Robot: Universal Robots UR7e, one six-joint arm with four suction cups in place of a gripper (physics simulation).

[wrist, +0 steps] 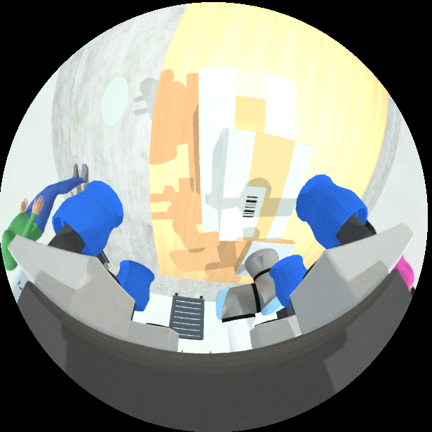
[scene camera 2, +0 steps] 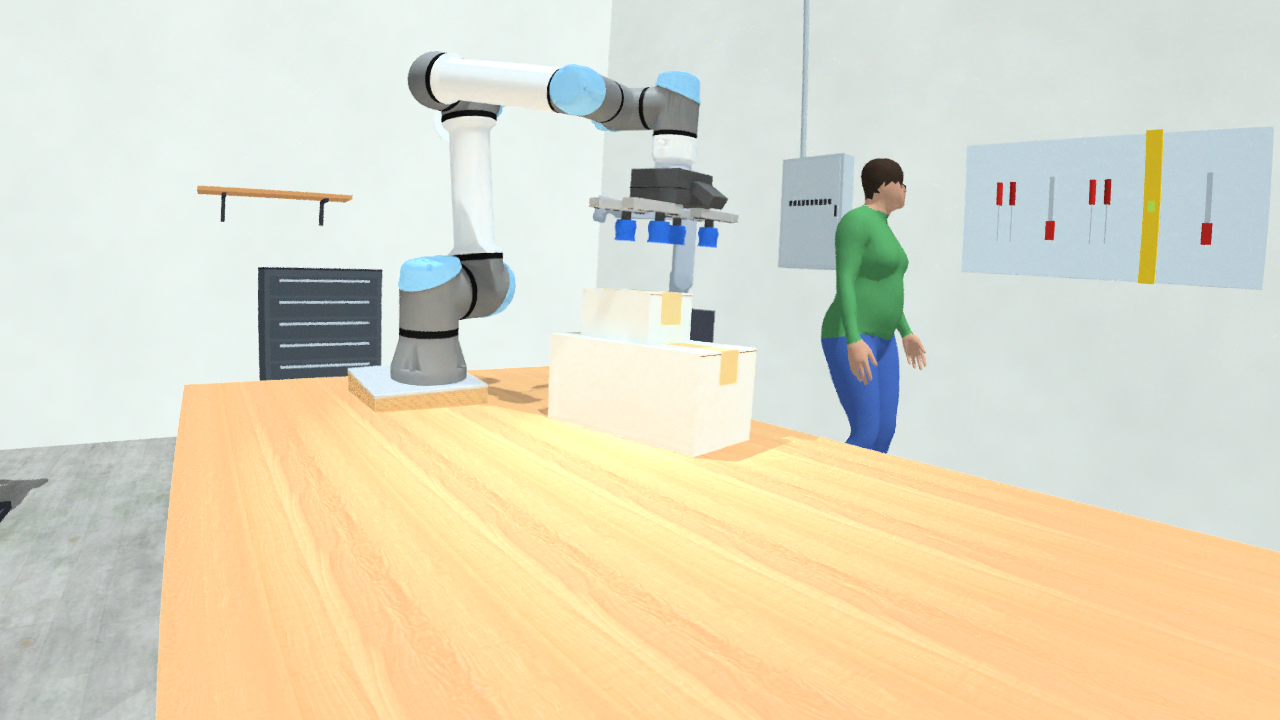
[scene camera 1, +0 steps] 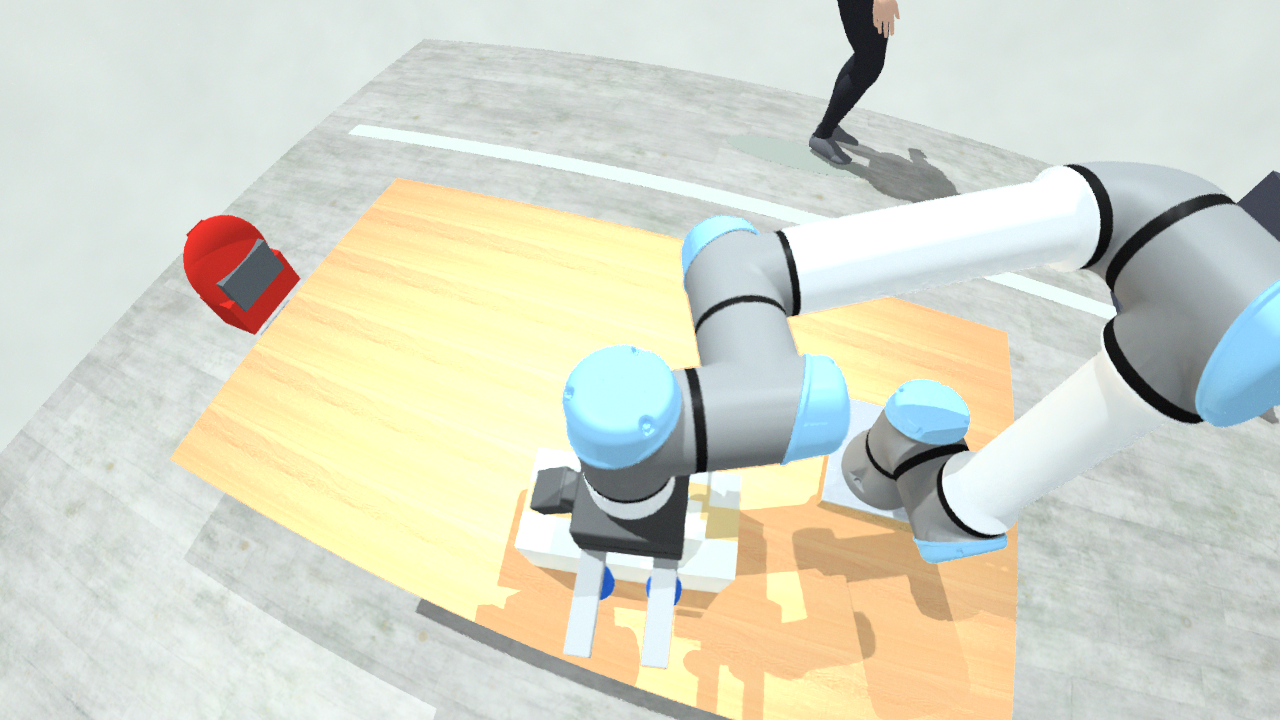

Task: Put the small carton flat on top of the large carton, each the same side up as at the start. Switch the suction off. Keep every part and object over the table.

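Where they show: end effector, tool point: point(scene camera 2: 667, 243); arm's base, origin of the base link: point(scene camera 2: 428, 376) point(scene camera 1: 881, 469).
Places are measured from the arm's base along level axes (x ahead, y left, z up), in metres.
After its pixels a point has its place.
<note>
The large carton point(scene camera 1: 711, 577) @(x 0.251, y 0.289, z 0.100 m) point(scene camera 2: 626, 385) @(x 0.425, y 0.167, z 0.042 m) point(wrist: 215, 95), white with a tan tape strip, stands on the table. The smaller white carton point(scene camera 2: 626, 315) @(x 0.398, y 0.180, z 0.147 m) point(wrist: 240, 165) lies flat on top of it, with tape and a barcode label on its upper face. Its sides run roughly along those of the large carton. In scene camera 1 the arm hides most of it. My gripper point(scene camera 1: 633, 583) point(scene camera 2: 666, 232) point(wrist: 210, 248), with four blue suction cups pointing down, is off and holds nothing. In scene camera 2 the cups hang above the small carton with a visible gap.
The wooden table point(scene camera 1: 402, 358) @(x 0.968, y 0.070, z -0.042 m) point(scene camera 2: 537, 573) @(x 0.756, y -0.166, z -0.042 m) carries the cartons and the arm's base plate point(scene camera 1: 836, 483) @(x 0.077, y 0.049, z -0.004 m) point(scene camera 2: 371, 383) @(x 0.018, y -0.120, z -0.005 m). A red object point(scene camera 1: 223, 259) is beyond the table's left edge. A person in green point(scene camera 2: 872, 268) point(wrist: 20, 230) stands beyond the table. A dark drawer cabinet point(scene camera 2: 319, 313) point(wrist: 187, 317) stands behind.
</note>
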